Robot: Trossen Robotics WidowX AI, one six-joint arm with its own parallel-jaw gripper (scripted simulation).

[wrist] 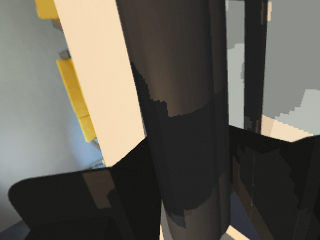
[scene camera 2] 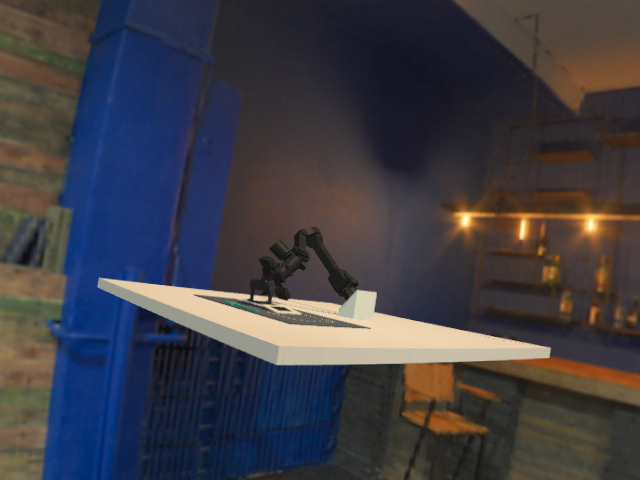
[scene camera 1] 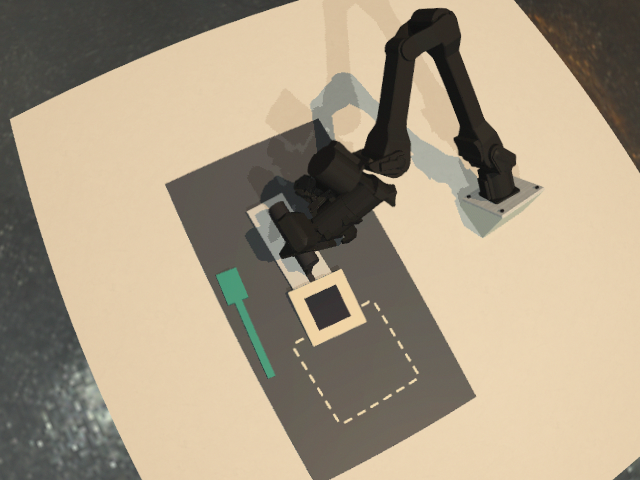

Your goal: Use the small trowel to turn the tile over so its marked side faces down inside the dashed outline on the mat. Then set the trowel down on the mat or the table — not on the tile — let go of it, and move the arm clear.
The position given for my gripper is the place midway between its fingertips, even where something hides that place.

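There is my gripper (scene camera 1: 286,255), which I also find in the wrist view (wrist: 183,131) and in scene camera 2 (scene camera 2: 259,291). I see a tile (scene camera 1: 327,307) as well, along with a green trowel (scene camera 1: 230,282) and a dark mat (scene camera 1: 354,370).
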